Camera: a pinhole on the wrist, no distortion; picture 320 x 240 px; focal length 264.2 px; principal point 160.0 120.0 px. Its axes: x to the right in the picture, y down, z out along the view. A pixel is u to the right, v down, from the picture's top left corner.
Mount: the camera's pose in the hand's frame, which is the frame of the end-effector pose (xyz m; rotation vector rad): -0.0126 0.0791 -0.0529 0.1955 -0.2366 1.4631
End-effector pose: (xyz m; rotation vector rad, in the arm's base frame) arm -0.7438 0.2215 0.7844 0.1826 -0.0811 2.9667
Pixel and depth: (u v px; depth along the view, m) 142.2 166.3 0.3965
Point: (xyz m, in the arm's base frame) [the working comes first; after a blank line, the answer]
In the camera's frame: -0.0267 0.0695 0.3965

-0.6005 0.2319 1.0909
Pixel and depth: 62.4 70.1 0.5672
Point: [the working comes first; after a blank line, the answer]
In the camera's frame: -0.2095 -0.1071 0.5672

-0.6951 0.4847 1.2354
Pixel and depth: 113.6 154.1 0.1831
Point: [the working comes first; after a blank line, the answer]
In the camera's frame: -0.0322 0.0236 0.1831

-0.6853 0.2060 0.8914
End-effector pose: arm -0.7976 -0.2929 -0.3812 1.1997 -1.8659 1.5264
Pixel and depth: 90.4 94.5 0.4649
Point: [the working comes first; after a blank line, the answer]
In the camera's frame: -0.1225 -0.0449 0.4649

-0.5929 -0.6348 -0.3900
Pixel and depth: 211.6 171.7 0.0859
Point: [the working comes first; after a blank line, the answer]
In the camera's frame: 0.0168 0.0168 0.0859

-0.8362 -0.3134 -0.4560
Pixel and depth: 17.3 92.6 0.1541
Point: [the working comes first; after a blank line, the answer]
In the camera's frame: -0.0832 -0.0160 0.1541

-0.7423 -0.3580 -0.3858
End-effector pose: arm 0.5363 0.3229 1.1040 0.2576 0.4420 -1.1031
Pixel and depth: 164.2 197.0 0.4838
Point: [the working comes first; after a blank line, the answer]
In the camera's frame: 0.0077 0.1410 0.4838

0.5318 0.2755 1.5491
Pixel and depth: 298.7 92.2 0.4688
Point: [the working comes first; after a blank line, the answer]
In the camera's frame: 0.2461 -0.0493 0.4688

0.8155 0.1762 1.4945
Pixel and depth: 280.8 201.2 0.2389
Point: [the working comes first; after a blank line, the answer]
In the camera's frame: 0.1092 0.0734 0.2389

0.6617 0.3602 1.3237
